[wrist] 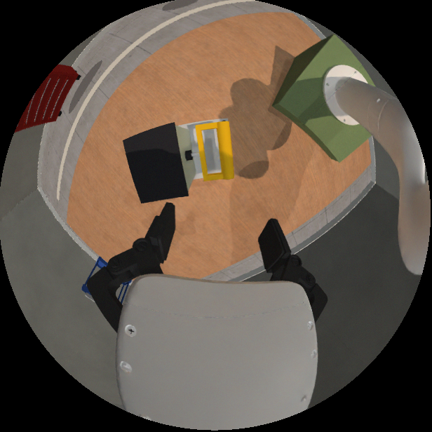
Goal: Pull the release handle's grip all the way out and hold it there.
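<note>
The release handle's yellow grip (226,150) is a rectangular frame left of and above the middle of the wrist view. It stands on the right side of a box with a black top (157,165) and pale sides, joined to it by a short dark stem (189,155). A light grey base plate shows under and behind the grip. My gripper (221,222) is wide open with nothing between its fingers. Its fingertips appear below the box and grip in the view, one on each side of the grip's line, apart from it.
A green block (306,85) carrying the white arm base (346,115) stands at the upper right, with the pale arm (407,190) along the right edge. A red slatted cabinet (47,100) is at the far left. A blue frame (92,275) shows behind the left finger, beyond the wooden table top (125,100).
</note>
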